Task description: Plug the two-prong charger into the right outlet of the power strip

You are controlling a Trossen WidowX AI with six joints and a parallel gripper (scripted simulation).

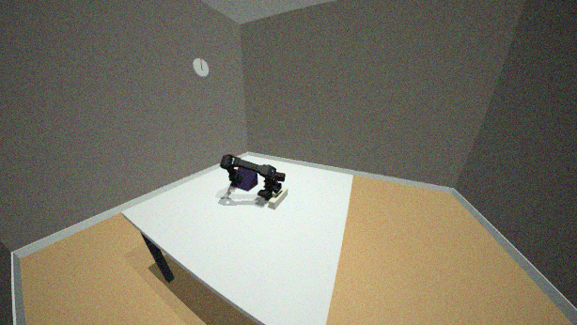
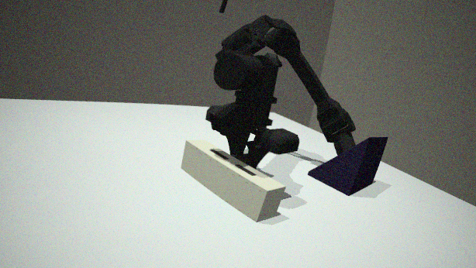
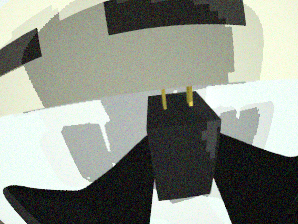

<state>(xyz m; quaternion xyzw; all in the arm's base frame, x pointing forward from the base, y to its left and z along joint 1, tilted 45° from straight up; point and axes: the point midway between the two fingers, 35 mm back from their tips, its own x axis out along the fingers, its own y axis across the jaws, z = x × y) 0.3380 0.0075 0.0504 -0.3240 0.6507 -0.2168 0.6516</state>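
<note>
The two-prong charger lies 2 cm ahead of my gripper tip and 1 cm above it.
</note>
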